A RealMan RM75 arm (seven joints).
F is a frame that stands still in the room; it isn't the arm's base.
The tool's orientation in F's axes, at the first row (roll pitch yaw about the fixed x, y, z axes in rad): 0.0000, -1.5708, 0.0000
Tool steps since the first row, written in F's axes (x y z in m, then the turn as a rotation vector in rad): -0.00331, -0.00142, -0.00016, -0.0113, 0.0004, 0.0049; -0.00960, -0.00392, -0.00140, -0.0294, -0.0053, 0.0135; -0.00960, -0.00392, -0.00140, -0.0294, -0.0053, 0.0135; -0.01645, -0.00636, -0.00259, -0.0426, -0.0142, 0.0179; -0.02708, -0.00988, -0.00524, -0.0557, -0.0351, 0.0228; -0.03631, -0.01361, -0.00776, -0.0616, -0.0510, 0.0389; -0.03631, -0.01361, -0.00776, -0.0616, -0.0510, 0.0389
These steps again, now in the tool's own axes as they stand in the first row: -0.00016, -0.00142, 0.00331, 0.0049, 0.0004, 0.0113; -0.00140, -0.00392, 0.00960, 0.0135, -0.0053, 0.0294; -0.00140, -0.00392, 0.00960, 0.0135, -0.0053, 0.0294; -0.00259, -0.00636, 0.01645, 0.0179, -0.0142, 0.0426; -0.00524, -0.00988, 0.02708, 0.0228, -0.0351, 0.0557; -0.00776, -0.01361, 0.03631, 0.0389, -0.0510, 0.0616; -0.00776, -0.01361, 0.03631, 0.0389, -0.0510, 0.0616
